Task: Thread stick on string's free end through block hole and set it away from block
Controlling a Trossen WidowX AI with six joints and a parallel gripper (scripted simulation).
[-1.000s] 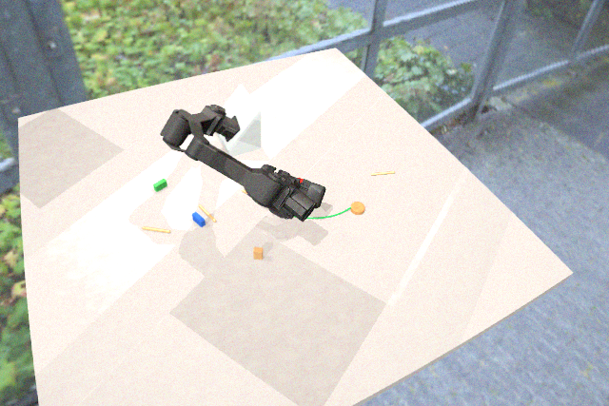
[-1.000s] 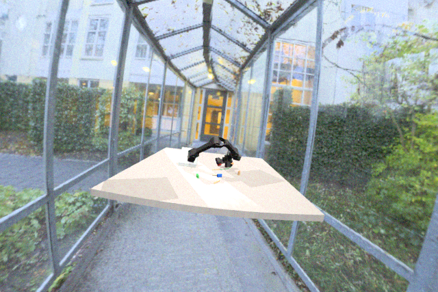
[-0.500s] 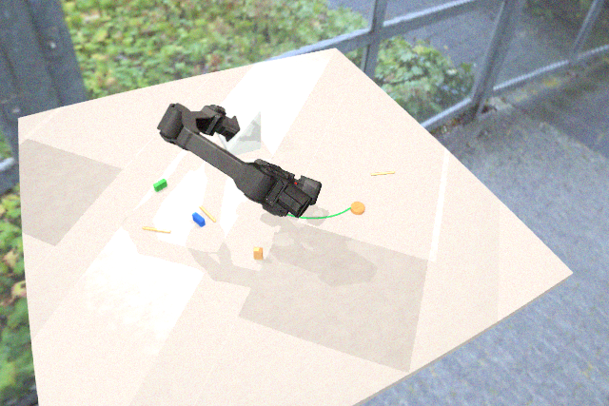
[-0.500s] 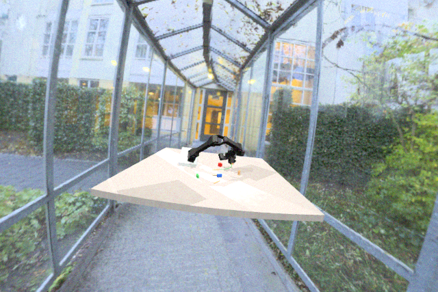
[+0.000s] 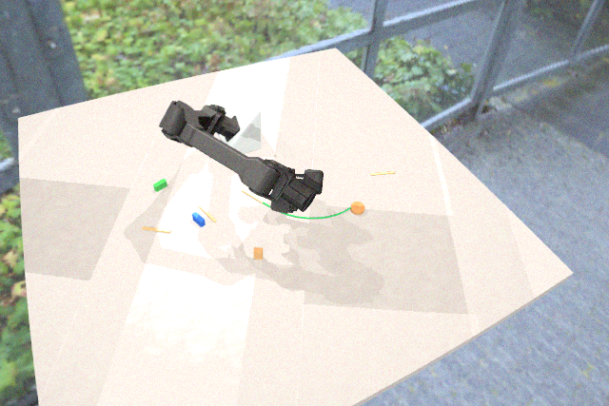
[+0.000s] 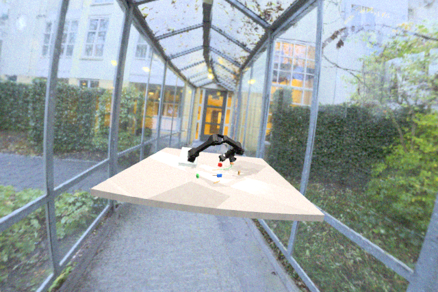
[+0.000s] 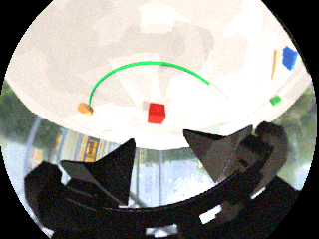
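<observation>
Right now the red block is 50 mm below my gripper tip, 20 mm to the left of it and 20 mm behind it. Also, from my gripper tip: wooden block (170 mm ahead, 150 mm to the right, 50 mm below); then thin wooden stick (100 mm to the right, 60 mm below, 20 mm behind); then round wooden button (160 mm to the left, 100 mm ahead, 60 mm below).
</observation>
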